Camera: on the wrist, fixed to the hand. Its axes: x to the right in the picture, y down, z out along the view.
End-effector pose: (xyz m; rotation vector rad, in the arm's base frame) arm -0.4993 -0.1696 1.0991 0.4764 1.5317 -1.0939
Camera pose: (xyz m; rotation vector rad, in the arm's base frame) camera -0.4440 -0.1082 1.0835 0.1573 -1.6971 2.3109
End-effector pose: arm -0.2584 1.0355 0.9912 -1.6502 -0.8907 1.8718
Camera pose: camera -0.2292 0.9734 0.9426 -0.5995 -0.8376 0.4918
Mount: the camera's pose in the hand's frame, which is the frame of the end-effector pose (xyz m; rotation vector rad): -0.0171 0.0793 -0.0221 0.5499 0.5231 -1.5059
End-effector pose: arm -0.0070 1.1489 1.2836 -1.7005 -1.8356 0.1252
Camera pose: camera 0.0723 1.1386 1.2577 0.2370 -1.9080 -0.3701
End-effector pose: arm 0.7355 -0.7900 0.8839 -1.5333 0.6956 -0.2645
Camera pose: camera 0.6889 -0.7940 0.8141 -1.1549 -0.3041 -1.8473
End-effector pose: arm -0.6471 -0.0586 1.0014 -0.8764 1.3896 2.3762
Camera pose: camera -0.6645 -0.1168 1.0596 -1.5748 0.8019 0.6347
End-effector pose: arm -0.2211 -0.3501 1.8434 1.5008 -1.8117 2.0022
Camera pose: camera -0.2732 -0.3483 1.7774 1.3993 0.2399 1.6409
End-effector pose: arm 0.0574 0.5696 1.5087 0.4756 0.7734 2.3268
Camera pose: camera 0.0229 0.4995 1.5398 -0.4552 1.3526 0.7768
